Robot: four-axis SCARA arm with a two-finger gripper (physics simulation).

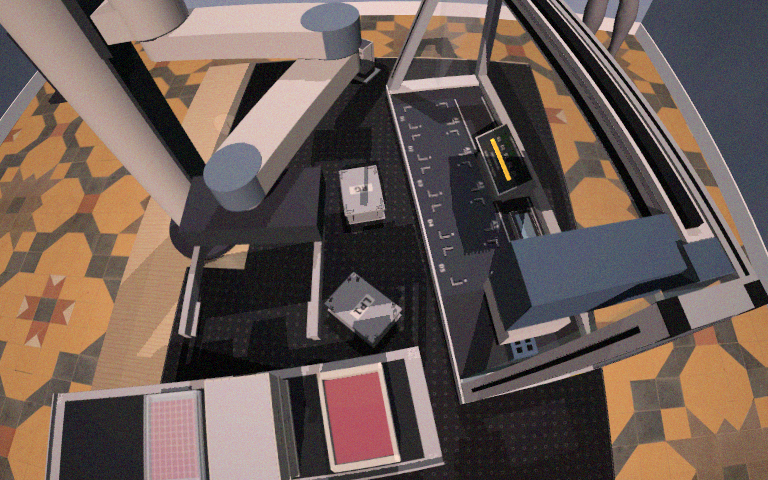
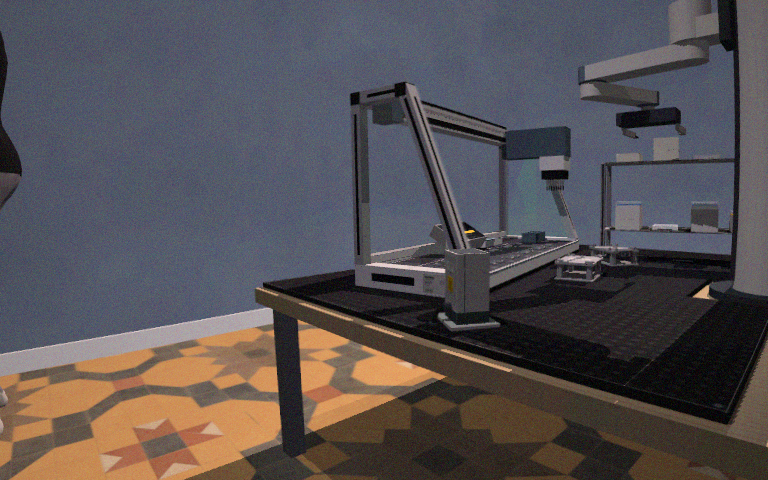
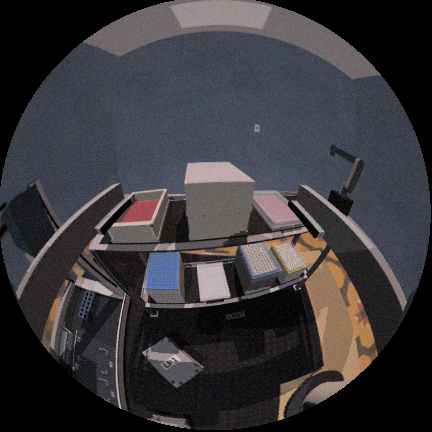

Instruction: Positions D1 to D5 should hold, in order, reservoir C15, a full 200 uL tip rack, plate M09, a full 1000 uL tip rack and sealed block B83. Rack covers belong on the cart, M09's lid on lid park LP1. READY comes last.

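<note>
My gripper (image 1: 251, 335) (image 2: 655, 133) (image 3: 207, 190) is open, with nothing between its fingers, high beside the cart (image 3: 200, 245). On the cart's upper shelf stand an open cream trough with red contents (image 1: 359, 418) (image 3: 142, 211), a large white box (image 1: 242, 430) (image 3: 217, 205) and a pink plate (image 1: 174, 438) (image 3: 276, 207). The lower shelf holds a blue-topped rack (image 3: 164, 272), a white plate (image 3: 213, 281), a blue-edged rack with pale tips (image 3: 259, 257) and a yellow-edged one (image 3: 289, 256). Deck positions D1 to D5 show bare corner brackets. Lid park LP1 (image 1: 362, 308) (image 3: 172, 362) bears no lid.
A stand marked RG (image 1: 362, 195) (image 2: 577, 267) is beside the framed deck (image 1: 470, 350). A blue pipetting head (image 1: 600, 266) (image 2: 538, 142) hangs over the deck's far end, near a small blue rack (image 1: 523, 346) (image 2: 533, 236) (image 3: 86, 305). A tilted screen (image 1: 509, 152) shows a yellow bar.
</note>
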